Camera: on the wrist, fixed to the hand. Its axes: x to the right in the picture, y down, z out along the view.
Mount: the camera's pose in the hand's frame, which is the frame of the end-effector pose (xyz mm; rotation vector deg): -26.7 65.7 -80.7 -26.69 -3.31 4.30
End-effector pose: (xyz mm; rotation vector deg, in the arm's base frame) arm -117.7 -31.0 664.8 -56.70 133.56 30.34
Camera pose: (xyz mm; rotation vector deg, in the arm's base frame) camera -177.8 -17.8 752.9 -61.37 128.66 66.03
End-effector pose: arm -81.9 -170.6 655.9 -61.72 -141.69 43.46
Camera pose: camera 13.0 -126.0 679.1 -75.74 -157.41 13.28
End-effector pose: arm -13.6 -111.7 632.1 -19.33 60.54 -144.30
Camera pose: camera -2.0 -91.3 527.3 -27.68 91.42 -123.83
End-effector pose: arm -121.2 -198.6 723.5 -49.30 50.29 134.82
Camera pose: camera -112.2 -305.6 720.3 -53.80 19.57 153.72
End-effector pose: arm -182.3 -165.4 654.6 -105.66 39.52 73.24
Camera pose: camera -201.1 -268.9 676.6 -123.29 26.19 93.92
